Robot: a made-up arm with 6 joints. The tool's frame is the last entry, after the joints. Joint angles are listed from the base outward. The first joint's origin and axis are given. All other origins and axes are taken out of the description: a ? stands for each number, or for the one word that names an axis. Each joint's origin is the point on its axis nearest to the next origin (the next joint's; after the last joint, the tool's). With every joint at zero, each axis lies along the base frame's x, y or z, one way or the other. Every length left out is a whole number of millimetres.
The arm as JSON. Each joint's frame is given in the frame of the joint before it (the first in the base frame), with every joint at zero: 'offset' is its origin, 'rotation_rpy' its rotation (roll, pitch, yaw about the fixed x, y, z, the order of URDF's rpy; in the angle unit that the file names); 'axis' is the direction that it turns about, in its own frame. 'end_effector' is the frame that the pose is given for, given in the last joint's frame.
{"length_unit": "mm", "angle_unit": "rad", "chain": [
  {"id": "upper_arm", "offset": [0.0, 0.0, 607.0], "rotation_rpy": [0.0, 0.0, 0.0], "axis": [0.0, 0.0, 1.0]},
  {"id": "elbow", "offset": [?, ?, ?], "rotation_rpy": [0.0, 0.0, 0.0], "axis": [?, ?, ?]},
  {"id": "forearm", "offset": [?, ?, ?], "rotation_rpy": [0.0, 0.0, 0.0], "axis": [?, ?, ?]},
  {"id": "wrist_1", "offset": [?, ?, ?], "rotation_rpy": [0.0, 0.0, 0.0], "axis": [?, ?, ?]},
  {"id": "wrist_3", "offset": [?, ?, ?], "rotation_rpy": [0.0, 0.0, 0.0], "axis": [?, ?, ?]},
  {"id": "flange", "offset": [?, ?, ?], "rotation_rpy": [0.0, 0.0, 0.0], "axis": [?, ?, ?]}
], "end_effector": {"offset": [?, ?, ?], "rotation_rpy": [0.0, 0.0, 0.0]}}
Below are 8 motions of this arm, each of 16 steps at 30 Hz.
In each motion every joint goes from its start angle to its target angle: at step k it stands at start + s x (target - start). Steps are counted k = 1, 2, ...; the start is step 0. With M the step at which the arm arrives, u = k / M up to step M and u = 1 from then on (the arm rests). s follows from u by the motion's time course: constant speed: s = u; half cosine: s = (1 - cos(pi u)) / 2; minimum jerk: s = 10 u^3 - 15 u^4 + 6 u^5.
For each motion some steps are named. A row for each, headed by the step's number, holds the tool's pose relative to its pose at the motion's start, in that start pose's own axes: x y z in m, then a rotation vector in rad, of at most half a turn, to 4 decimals.
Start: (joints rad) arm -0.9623 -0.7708 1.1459 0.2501 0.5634 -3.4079
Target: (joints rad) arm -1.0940 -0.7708 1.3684 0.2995 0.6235 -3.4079
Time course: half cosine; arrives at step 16
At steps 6, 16:
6: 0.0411 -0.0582 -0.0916 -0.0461 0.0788 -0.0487
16: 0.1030 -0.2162 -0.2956 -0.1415 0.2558 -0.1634

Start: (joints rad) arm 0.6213 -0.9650 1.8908 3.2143 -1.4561 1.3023
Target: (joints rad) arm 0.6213 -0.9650 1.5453 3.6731 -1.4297 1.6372
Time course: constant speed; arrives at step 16
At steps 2, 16:
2: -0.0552 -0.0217 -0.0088 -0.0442 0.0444 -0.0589
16: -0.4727 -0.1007 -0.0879 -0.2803 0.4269 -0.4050

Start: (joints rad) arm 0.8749 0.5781 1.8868 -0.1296 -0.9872 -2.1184
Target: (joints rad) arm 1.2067 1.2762 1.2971 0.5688 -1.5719 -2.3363
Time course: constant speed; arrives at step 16
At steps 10, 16:
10: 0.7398 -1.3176 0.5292 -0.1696 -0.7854 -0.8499
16: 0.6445 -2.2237 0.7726 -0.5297 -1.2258 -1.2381

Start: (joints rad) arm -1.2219 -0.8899 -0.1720 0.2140 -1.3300 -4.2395
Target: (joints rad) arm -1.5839 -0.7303 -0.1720 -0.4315 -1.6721 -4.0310
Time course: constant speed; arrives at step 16
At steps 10, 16:
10: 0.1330 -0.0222 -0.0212 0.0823 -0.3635 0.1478
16: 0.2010 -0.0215 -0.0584 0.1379 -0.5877 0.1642

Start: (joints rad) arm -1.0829 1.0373 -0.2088 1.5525 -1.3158 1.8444
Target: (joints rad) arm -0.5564 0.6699 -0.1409 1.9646 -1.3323 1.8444
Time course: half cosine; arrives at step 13
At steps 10, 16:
10: -1.0006 0.3650 -0.1796 0.2144 0.8459 0.0772
16: -1.1497 0.4280 -0.1501 0.2556 0.9615 0.0840

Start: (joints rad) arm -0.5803 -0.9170 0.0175 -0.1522 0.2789 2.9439
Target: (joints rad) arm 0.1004 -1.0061 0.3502 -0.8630 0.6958 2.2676
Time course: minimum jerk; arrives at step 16
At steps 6, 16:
6: -0.0090 -0.0180 -0.1921 0.5609 0.1921 -0.0628
16: -0.0760 0.2930 -0.6046 2.0587 0.6645 -0.1305

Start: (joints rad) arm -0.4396 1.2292 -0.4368 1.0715 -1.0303 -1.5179
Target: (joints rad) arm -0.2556 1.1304 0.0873 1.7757 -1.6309 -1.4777
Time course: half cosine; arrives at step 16
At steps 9, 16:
9: -0.4490 -0.0414 0.3757 0.1258 -0.6031 -0.2695
16: -0.8378 -0.1456 0.5114 0.3709 -0.9611 -0.4782

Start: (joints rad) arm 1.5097 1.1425 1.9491 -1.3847 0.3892 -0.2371
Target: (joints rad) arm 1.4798 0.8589 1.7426 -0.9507 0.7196 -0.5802
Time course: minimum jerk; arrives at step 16
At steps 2, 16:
2: 0.0024 0.0072 0.0007 -0.0008 -0.0048 0.0051
16: 0.0866 0.4795 0.0374 -0.0197 -0.2238 0.4177

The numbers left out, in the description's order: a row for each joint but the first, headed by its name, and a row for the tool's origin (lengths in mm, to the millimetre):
elbow: xyz 190.0 0.0 0.0, axis 0.0 1.0 0.0
forearm: xyz 0.0 0.0 1142.0, axis 0.0 -1.0 0.0
wrist_1: xyz 1287.0 0.0 120.0, axis -1.0 0.0 0.0
wrist_3: xyz 0.0 0.0 0.0, axis 0.0 -1.0 0.0
flange: xyz 178.0 0.0 0.0, axis -1.0 0.0 0.0
tool: xyz 0.0 0.0 0.0

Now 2 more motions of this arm.
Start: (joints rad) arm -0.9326 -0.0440 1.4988 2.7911 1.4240 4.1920
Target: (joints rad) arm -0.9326 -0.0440 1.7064 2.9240 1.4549 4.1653
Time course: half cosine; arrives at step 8
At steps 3, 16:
3: -0.0782 0.0019 0.0239 -0.0181 0.0070 -0.0631
16: -0.2556 0.0217 0.0677 -0.0484 0.0206 -0.2080

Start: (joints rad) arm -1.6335 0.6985 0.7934 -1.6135 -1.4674 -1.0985
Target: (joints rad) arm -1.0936 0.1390 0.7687 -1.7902 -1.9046 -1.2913
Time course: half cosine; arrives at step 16
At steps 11, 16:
11: 0.5337 -0.4484 -1.0996 -0.2449 0.5210 -0.6260
16: 0.5258 -0.6394 -1.3837 -0.3307 0.6580 -0.8095

